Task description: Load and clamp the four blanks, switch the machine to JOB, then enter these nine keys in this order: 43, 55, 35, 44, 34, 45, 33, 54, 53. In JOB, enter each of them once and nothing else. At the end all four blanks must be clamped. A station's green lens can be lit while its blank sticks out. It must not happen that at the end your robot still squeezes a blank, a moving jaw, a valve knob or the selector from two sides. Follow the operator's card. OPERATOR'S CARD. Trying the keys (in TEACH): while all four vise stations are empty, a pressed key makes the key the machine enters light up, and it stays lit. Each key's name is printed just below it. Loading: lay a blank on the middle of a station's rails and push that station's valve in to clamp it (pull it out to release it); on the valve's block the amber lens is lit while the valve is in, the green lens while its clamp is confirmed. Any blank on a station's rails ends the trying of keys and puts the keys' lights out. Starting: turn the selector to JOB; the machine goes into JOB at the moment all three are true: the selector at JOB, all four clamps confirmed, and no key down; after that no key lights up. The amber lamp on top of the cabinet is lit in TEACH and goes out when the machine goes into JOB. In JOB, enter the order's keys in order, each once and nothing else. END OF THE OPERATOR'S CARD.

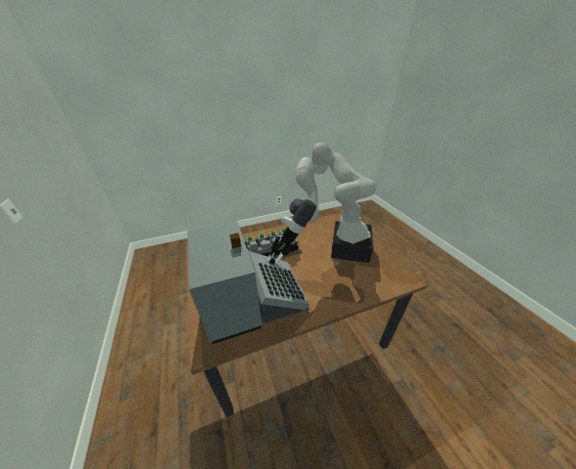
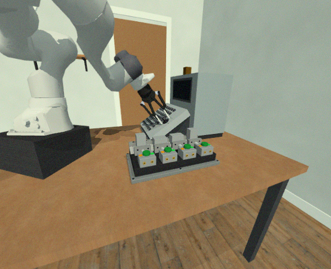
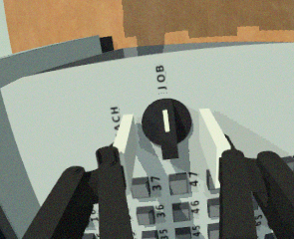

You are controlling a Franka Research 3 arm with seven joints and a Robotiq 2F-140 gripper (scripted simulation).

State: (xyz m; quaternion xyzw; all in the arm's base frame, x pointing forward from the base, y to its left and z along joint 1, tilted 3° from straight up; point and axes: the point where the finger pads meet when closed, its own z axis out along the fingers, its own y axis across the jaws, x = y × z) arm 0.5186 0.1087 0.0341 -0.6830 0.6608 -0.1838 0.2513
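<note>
The selector knob lies 20 mm below my hand, 20 mm ahead of it and 10 mm to the right of it. From my hand the other things lie so: sloped keypad (110 mm to the left, 70 mm below, 30 mm ahead); key (160 mm to the left, 30 mm ahead, 10 mm below).
</note>
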